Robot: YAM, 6 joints.
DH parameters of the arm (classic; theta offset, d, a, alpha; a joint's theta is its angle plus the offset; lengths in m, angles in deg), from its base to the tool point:
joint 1: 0 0.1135 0.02 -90
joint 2: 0 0 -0.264 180
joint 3: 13.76 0 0.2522 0
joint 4: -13.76 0 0.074 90
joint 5: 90 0 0 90
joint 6: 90 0.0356 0 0
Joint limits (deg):
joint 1: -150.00..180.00
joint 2: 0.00..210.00
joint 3: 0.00..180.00
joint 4: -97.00..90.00
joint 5: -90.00..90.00
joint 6: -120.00..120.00
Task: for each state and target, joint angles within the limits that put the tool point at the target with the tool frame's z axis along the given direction. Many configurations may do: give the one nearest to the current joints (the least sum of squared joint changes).
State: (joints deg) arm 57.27 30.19 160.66 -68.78 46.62 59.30
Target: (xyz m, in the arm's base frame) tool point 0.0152 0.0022 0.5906 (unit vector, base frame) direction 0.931 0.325 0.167
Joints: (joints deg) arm 27.58 52.94 118.70 -56.04 8.21 59.30
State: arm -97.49 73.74 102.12 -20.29 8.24 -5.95
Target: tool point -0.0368 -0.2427 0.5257 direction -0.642 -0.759 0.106
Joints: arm -93.70 71.97 94.05 -14.52 36.29 -5.95
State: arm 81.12 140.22 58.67 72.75 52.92 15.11
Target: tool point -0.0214 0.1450 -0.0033 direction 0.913 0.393 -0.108
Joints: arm 112.37 128.46 12.48 34.41 83.73 15.11
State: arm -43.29 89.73 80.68 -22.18 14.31 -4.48
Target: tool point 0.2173 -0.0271 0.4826 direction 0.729 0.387 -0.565
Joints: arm -12.06 77.83 109.75 -73.72 -32.05 -4.48
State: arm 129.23 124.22 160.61 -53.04 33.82 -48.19
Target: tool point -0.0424 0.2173 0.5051 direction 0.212 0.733 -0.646
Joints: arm 104.64 84.81 124.89 -84.66 22.98 -48.19
